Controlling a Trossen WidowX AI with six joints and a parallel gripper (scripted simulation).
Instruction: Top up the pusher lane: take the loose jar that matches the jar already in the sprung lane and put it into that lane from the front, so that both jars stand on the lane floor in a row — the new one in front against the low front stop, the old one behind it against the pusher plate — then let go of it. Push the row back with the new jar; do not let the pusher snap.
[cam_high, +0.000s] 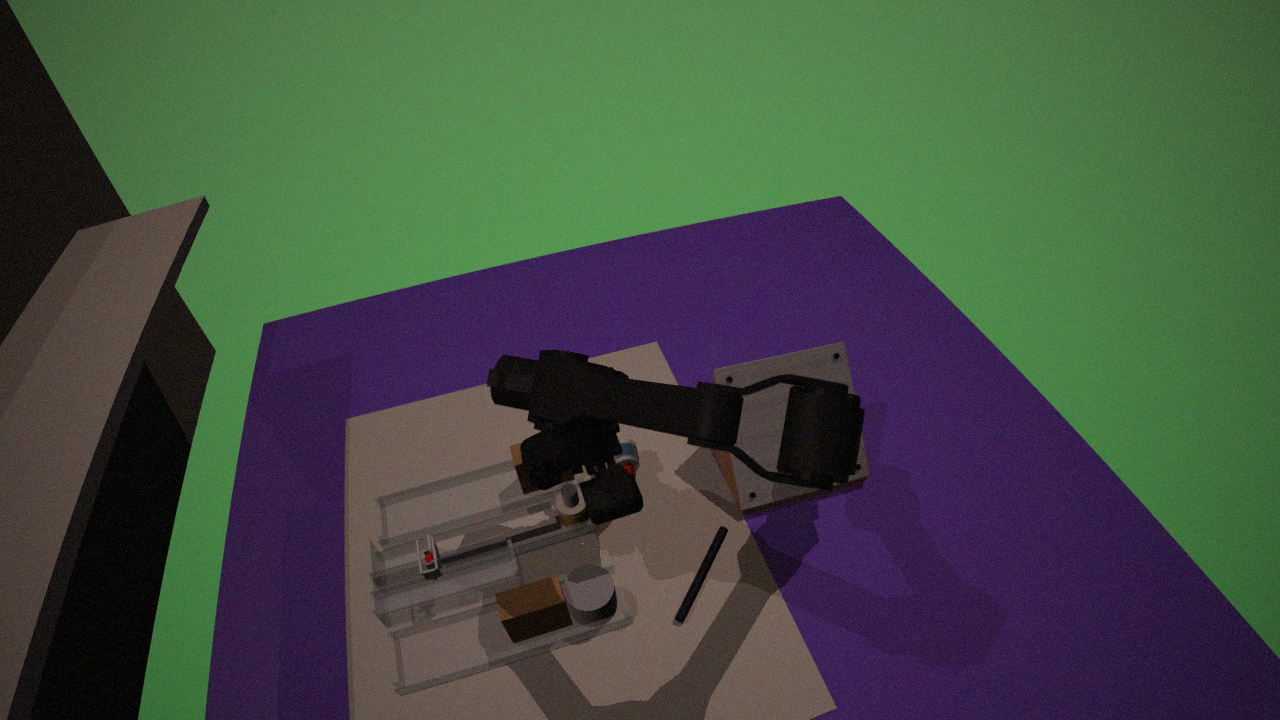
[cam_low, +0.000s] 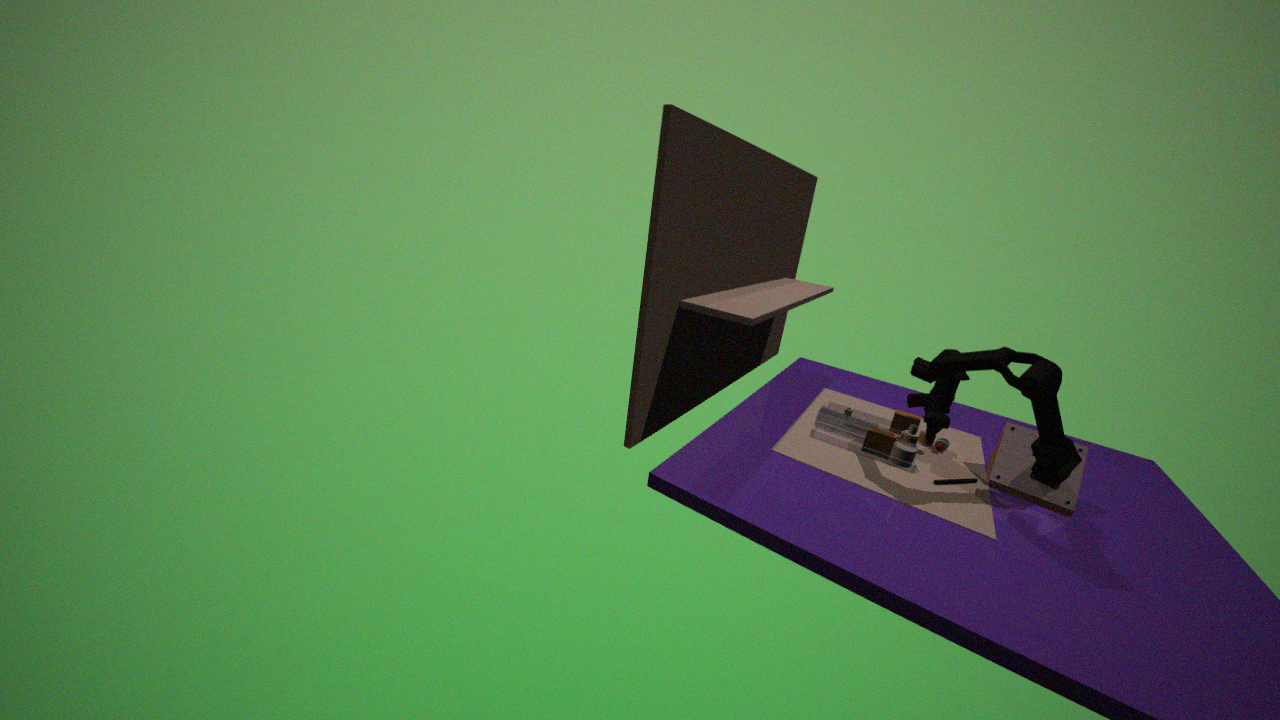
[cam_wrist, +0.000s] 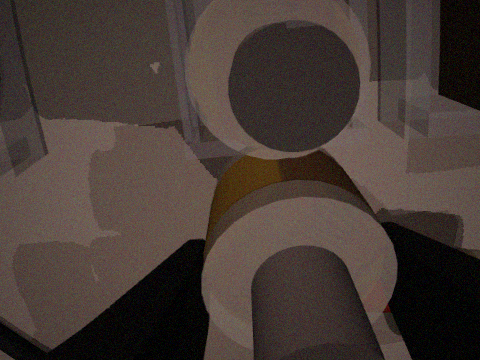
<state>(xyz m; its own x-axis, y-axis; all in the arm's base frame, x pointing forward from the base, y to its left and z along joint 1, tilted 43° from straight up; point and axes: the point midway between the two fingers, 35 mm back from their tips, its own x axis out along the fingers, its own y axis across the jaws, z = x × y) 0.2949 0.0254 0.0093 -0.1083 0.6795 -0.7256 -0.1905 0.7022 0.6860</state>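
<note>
The wide grey cylinder lies 140 mm to the left of my gripper tip, 30 mm ahead of it and 20 mm below it. Round my gripper tip: black rod (120 mm to the left, 110 mm behind, 50 mm below); red mark (220 mm ahead, 80 mm to the left, 20 mm above); sprung lane (190 mm ahead, 60 mm to the left, 30 mm below).
</note>
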